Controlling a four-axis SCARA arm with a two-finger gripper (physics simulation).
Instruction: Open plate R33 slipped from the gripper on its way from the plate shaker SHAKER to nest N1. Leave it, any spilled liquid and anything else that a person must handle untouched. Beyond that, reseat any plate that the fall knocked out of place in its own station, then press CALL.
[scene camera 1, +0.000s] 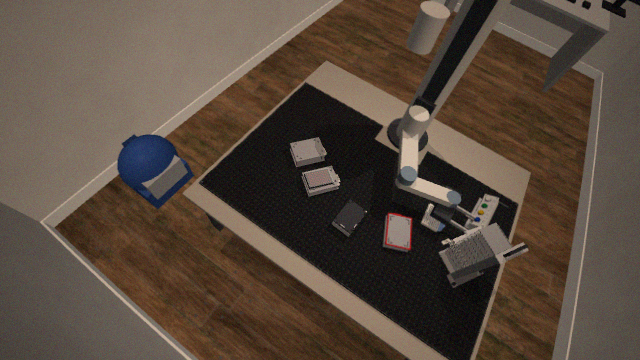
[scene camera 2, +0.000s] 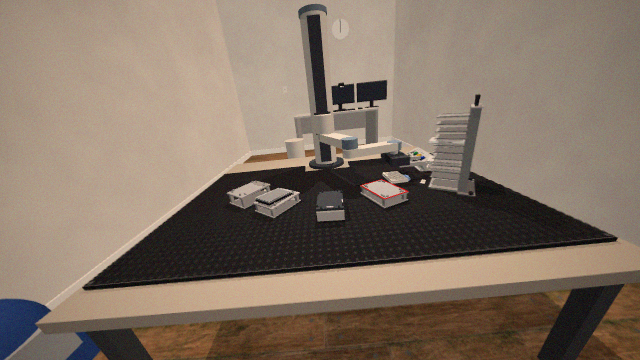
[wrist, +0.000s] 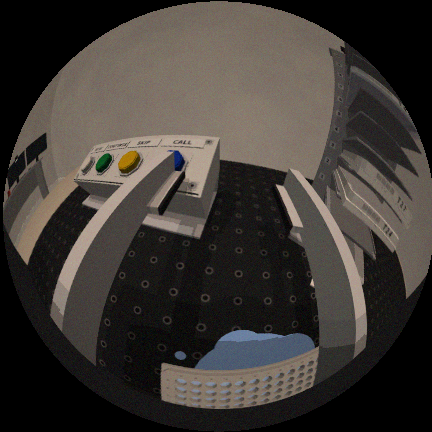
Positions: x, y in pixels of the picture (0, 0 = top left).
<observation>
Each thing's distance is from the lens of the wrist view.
gripper (wrist: 230, 168): 10 cm
well plate with blue patch (wrist: 232, 388): 11 cm
button box (wrist: 107, 165): 19 cm
The marked spots on the button box and the well plate with blue patch are 23 cm apart.
</observation>
